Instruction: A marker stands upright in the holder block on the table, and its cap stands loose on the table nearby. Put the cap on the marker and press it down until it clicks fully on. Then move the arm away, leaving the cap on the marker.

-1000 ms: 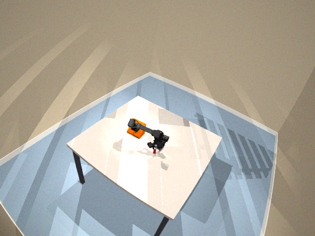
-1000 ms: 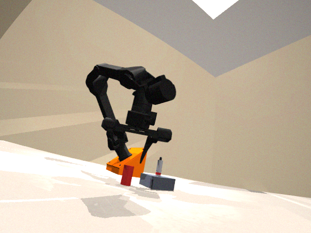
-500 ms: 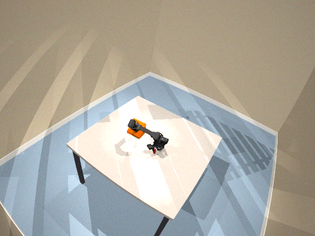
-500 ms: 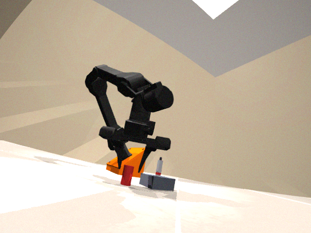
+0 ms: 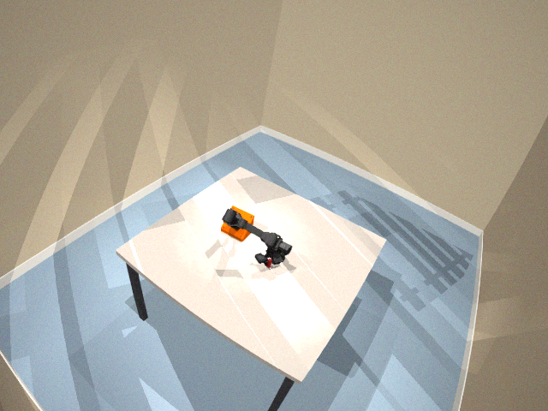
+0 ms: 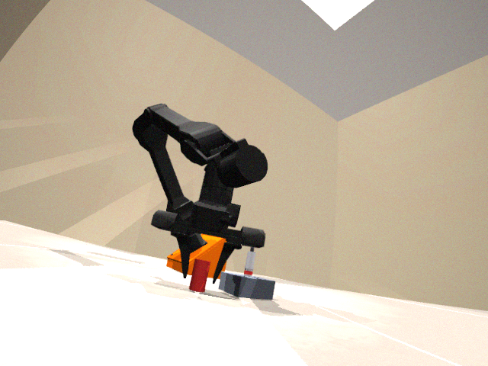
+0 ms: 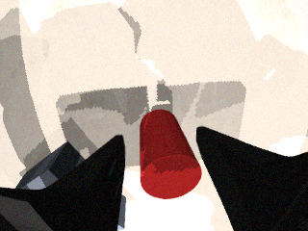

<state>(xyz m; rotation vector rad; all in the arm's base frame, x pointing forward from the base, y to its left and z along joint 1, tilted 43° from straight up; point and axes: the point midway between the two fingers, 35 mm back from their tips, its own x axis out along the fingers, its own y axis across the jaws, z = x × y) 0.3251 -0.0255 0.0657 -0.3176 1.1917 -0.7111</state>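
Now: gripper tip 10 mm below the red cap. Round my gripper tip: grey holder block 20 mm behind, 100 mm to the left.
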